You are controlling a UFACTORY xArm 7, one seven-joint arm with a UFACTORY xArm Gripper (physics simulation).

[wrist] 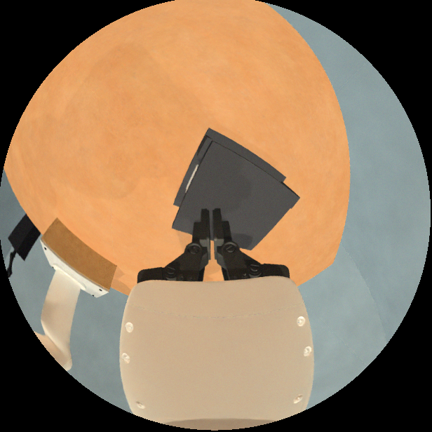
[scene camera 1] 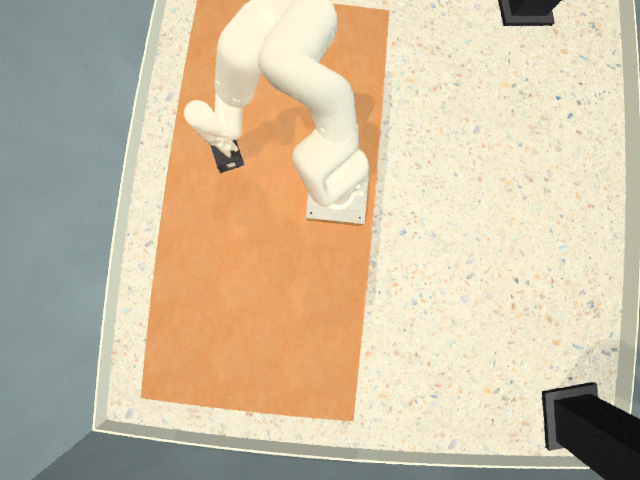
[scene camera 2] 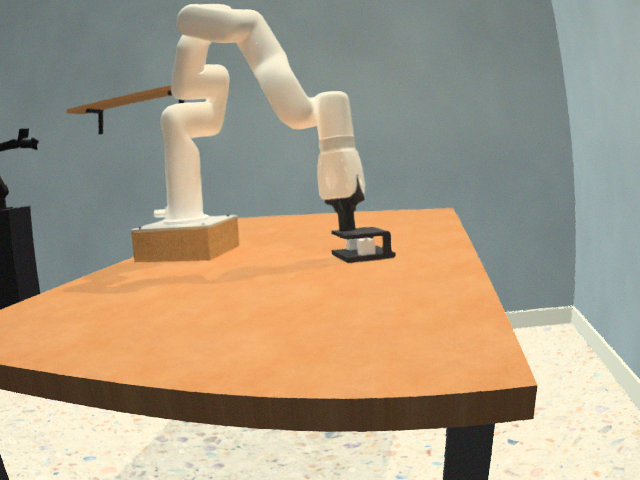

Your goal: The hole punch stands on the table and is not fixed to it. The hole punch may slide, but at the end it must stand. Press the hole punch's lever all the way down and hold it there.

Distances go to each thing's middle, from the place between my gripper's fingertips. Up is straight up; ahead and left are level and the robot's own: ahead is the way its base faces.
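The hole punch (scene camera 2: pixel 357 250) is 3 cm ahead of my hand, 2 cm to the right of it and 3 cm below it. And there is the lever (wrist: pixel 253 201), which sits 2 cm ahead of my hand, 2 cm below it and 2 cm to the right of it.
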